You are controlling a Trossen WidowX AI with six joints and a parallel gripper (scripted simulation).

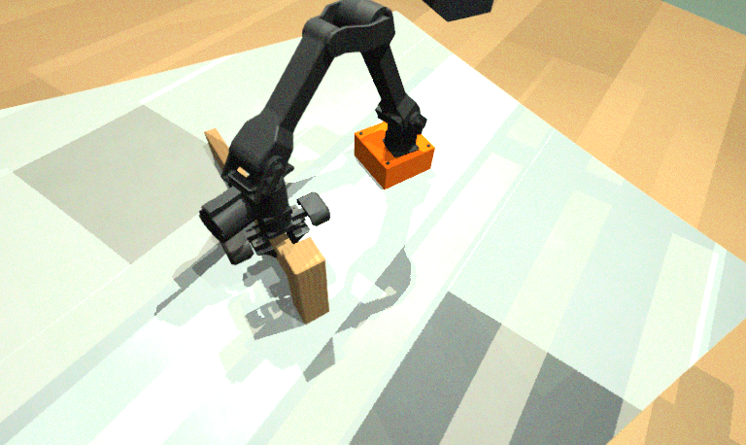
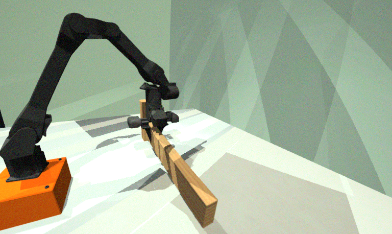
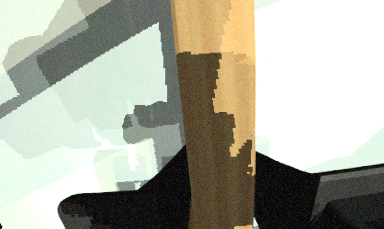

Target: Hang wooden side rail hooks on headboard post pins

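Right now my gripper tip is 10 mm past the headboard post, 110 mm to the right of it and 40 mm below it.
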